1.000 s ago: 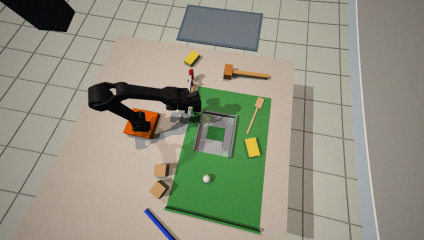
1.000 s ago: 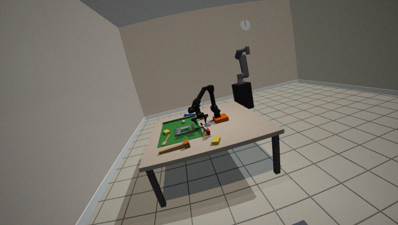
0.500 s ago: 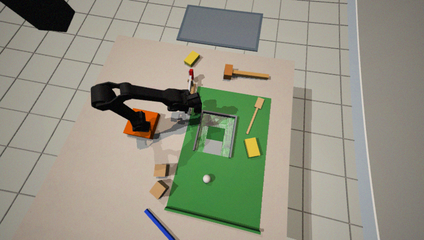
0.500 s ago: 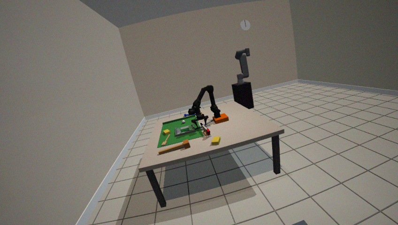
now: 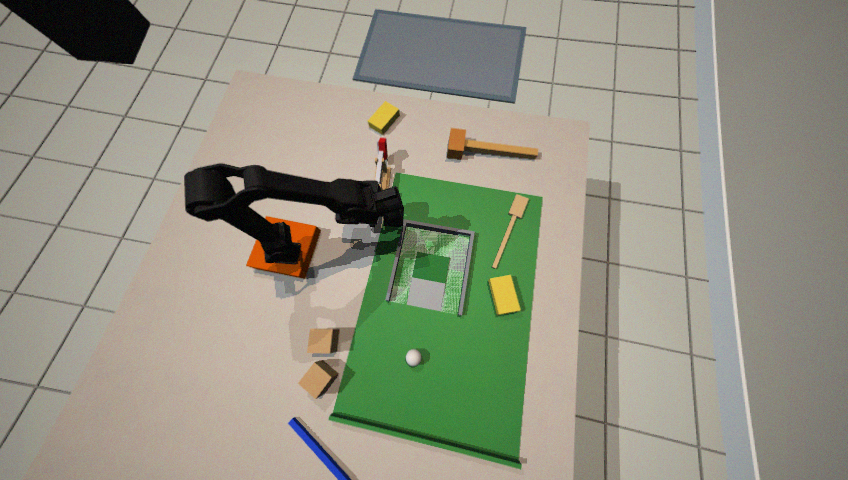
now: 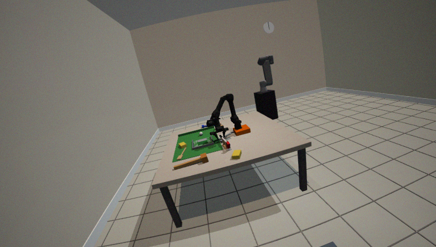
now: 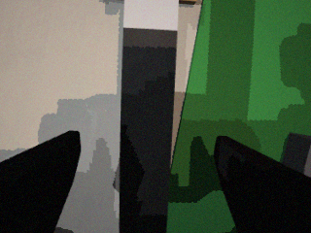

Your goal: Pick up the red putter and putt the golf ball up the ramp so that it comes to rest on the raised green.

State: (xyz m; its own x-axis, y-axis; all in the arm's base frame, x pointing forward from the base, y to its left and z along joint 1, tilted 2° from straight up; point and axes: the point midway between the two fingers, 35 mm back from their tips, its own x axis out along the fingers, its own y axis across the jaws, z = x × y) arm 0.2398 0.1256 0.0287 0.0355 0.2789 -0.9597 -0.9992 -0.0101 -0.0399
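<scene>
Right now the red putter is 1 cm behind my gripper tip, 11 cm to the left of it and 3 cm above it. From my gripper tip the other things lie so: wooden spatula 42 cm ahead, 2 cm to the left, 2 cm below; green mat 23 cm ahead, 22 cm to the right, 3 cm below; small wooden rack 13 cm to the left.
</scene>
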